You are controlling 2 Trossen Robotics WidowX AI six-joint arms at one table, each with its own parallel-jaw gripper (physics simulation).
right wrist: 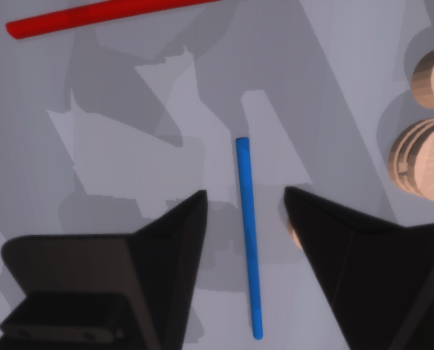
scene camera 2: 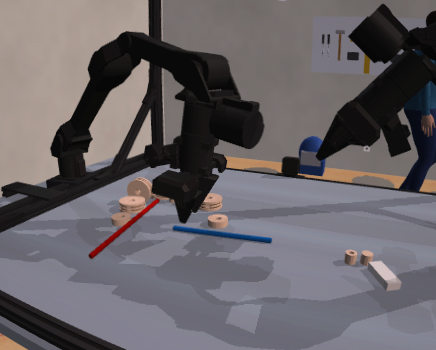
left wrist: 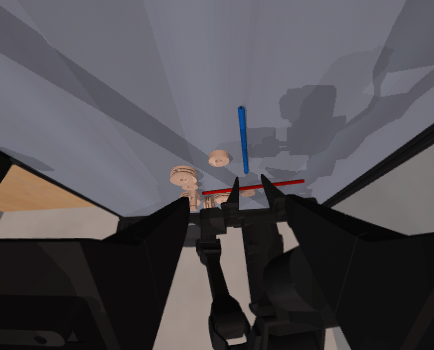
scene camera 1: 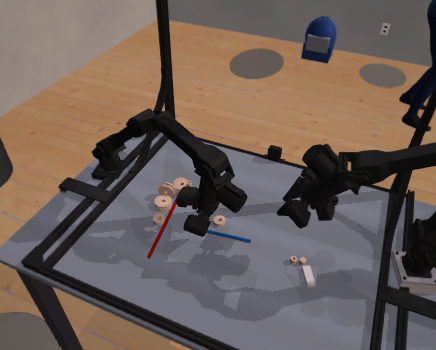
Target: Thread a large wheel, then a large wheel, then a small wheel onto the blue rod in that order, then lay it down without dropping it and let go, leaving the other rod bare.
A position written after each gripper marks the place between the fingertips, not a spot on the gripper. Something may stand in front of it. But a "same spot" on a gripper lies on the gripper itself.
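Left gripper: visible in scene camera 2 (320, 155), scene camera 1 and the left wrist view. Left gripper out of frame in the right wrist view. Same spot on the left gripper: (scene camera 1: 294, 192) and (left wrist: 164, 267). Right gripper: visible in the right wrist view (245, 195), the left wrist view (249, 176), scene camera 1 and scene camera 2. Same spot on the right gripper: (scene camera 1: 198, 225) and (scene camera 2: 177, 179).
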